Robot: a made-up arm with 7 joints. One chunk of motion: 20 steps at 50 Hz.
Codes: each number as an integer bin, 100 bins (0 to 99) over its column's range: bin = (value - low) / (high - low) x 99, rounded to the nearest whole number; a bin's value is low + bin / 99 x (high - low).
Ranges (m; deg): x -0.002..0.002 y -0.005..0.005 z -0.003..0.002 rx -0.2..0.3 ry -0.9..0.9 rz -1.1..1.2
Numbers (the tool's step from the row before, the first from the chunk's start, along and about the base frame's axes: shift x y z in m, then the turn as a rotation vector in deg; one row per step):
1: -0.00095 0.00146 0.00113 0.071 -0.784 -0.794
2: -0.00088 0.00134 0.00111 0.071 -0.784 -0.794
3: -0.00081 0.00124 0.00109 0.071 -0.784 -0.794
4: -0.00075 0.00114 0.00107 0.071 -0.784 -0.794
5: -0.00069 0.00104 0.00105 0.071 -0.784 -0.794
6: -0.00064 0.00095 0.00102 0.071 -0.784 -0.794
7: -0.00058 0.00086 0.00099 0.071 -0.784 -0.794
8: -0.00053 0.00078 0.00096 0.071 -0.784 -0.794
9: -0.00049 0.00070 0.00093 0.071 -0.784 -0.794
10: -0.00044 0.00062 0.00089 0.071 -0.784 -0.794
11: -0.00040 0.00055 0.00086 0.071 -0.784 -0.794
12: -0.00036 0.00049 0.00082 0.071 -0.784 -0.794
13: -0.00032 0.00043 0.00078 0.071 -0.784 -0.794
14: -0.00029 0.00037 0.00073 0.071 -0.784 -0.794
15: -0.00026 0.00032 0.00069 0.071 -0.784 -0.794
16: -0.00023 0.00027 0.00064 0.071 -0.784 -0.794
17: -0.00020 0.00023 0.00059 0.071 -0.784 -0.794
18: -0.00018 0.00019 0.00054 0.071 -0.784 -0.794
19: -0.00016 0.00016 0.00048 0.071 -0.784 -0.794
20: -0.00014 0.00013 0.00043 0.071 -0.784 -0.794
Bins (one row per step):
1: 26 64 82 54 6 13
2: 28 63 81 54 6 13
3: 29 62 81 54 6 13
4: 31 61 81 54 6 13
5: 32 60 80 54 6 13
6: 34 59 80 54 6 13
7: 35 58 79 54 6 13
8: 36 57 78 54 6 13
9: 37 56 78 54 6 13
10: 39 56 77 54 6 13
11: 40 55 76 54 6 13
12: 41 54 76 54 6 13
13: 42 54 75 54 6 13
14: 42 53 74 54 6 13
15: 43 53 73 54 6 13
16: 44 52 72 54 6 13
17: 45 52 71 54 6 13
18: 45 51 70 54 6 13
19: 46 51 69 54 6 13
20: 46 51 68 54 6 13

